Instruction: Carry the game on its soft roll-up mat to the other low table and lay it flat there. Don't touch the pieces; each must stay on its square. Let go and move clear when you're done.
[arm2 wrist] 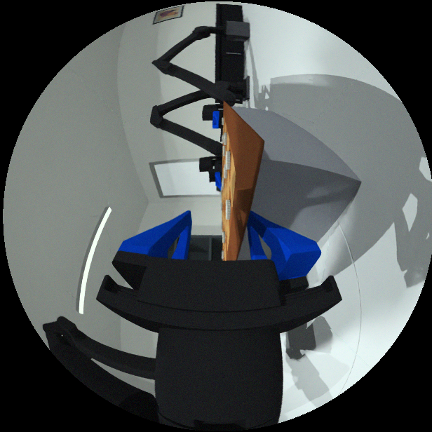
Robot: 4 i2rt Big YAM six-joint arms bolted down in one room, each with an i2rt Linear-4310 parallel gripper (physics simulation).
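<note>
In the arm2 wrist view, up in the room is towards the left. The roll-up mat (248, 157) shows nearly edge-on, orange-brown, with small white pieces (228, 209) on its upper face. It lies over a grey low table (295, 145). My arm2 gripper (220, 213) is open, with the mat's near part seen between its two blue fingers; contact is unclear. Two other grippers with blue fingers, one (216, 120) farther and one (218, 180) nearer, are beside the mat's left side in the view; whether they hold it is too small to tell. The other table cannot be made out.
Two black arms (192, 82) (187, 134) bend down from the top of the view, near a tall black unit (230, 55) at the wall. A black arm link (110, 352) is at lower left. A framed picture (168, 15) and a light strip (91, 265) show too.
</note>
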